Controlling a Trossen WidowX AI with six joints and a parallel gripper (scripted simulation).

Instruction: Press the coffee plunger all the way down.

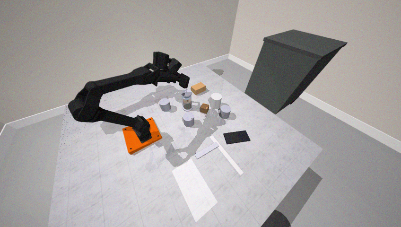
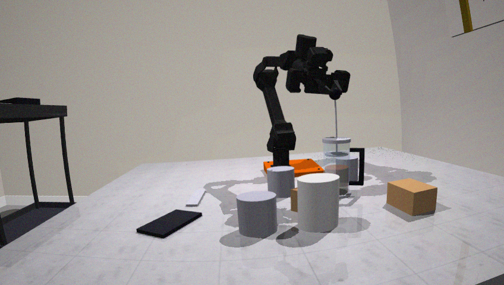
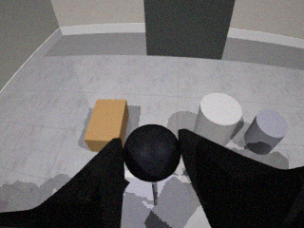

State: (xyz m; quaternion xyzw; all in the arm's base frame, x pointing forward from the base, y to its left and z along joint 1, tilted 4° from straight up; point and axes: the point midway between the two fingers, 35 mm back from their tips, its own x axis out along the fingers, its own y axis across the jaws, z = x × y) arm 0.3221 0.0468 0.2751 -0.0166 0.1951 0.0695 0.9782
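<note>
Right now the coffee press is 1 cm to the left of my gripper tip and 13 cm below it. Also, from my gripper tip: white cylinder (17 cm ahead, 12 cm to the right, 21 cm below); then tan box (18 cm ahead, 10 cm to the left, 23 cm below); then brown box (6 cm ahead, 11 cm to the right, 23 cm below).
</note>
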